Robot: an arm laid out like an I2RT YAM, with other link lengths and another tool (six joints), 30 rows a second.
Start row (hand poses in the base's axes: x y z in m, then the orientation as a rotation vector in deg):
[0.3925, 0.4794, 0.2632, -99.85, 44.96, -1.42]
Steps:
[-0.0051, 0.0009, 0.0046, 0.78, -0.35, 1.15]
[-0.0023, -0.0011, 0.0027, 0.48, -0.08, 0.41]
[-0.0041, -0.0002, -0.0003, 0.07, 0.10, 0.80]
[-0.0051, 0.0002, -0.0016, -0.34, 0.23, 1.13]
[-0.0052, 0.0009, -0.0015, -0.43, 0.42, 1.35]
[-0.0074, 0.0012, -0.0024, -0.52, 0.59, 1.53]
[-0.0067, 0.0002, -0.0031, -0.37, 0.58, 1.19]
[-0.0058, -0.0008, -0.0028, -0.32, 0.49, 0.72]
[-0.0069, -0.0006, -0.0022, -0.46, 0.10, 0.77]
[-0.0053, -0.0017, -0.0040, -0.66, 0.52, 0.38]
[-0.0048, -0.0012, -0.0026, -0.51, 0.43, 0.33]
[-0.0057, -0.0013, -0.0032, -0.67, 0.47, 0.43]
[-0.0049, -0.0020, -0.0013, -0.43, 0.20, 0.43]
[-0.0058, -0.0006, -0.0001, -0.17, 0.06, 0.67]
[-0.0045, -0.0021, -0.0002, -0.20, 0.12, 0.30]
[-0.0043, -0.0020, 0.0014, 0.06, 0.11, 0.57]
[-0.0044, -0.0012, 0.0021, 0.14, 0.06, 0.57]
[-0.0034, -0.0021, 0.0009, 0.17, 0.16, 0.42]
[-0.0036, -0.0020, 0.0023, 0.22, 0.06, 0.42]
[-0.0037, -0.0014, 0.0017, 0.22, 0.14, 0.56]
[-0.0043, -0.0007, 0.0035, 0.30, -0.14, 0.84]
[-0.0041, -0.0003, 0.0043, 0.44, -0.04, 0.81]
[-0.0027, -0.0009, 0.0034, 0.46, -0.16, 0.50]
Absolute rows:
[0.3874, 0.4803, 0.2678, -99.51, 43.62, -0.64]
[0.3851, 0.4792, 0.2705, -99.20, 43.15, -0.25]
[0.3810, 0.4790, 0.2702, -99.44, 42.52, 0.41]
[0.3759, 0.4792, 0.2686, -100.21, 41.75, 1.26]
[0.3707, 0.4801, 0.2671, -101.15, 40.93, 2.39]
[0.3633, 0.4813, 0.2647, -102.25, 40.07, 3.77]
[0.3566, 0.4815, 0.2616, -103.07, 39.48, 4.97]
[0.3508, 0.4807, 0.2588, -103.67, 39.23, 5.79]
[0.3439, 0.4801, 0.2566, -104.39, 38.68, 6.24]
[0.3386, 0.4784, 0.2526, -105.19, 38.81, 6.76]
[0.3338, 0.4772, 0.2500, -105.82, 38.90, 7.21]
[0.3281, 0.4759, 0.2468, -106.64, 38.95, 7.72]
[0.3232, 0.4739, 0.2455, -107.22, 38.77, 8.05]
[0.3174, 0.4733, 0.2454, -107.63, 38.22, 8.49]
[0.3129, 0.4712, 0.2452, -107.93, 38.06, 8.74]
[0.3086, 0.4692, 0.2466, -108.08, 37.59, 9.23]
[0.3042, 0.4680, 0.2487, -108.15, 37.07, 9.70]
[0.3008, 0.4659, 0.2496, -108.14, 36.75, 10.17]
[0.2972, 0.4639, 0.2519, -108.08, 36.36, 10.56]
[0.2935, 0.4625, 0.2536, -108.06, 35.89, 11.12]
[0.2892, 0.4618, 0.2571, -108.06, 34.95, 11.61]
[0.2851, 0.4615, 0.2614, -107.91, 34.08, 12.22]
[0.2824, 0.4606, 0.2648, -107.63, 33.41, 12.51]

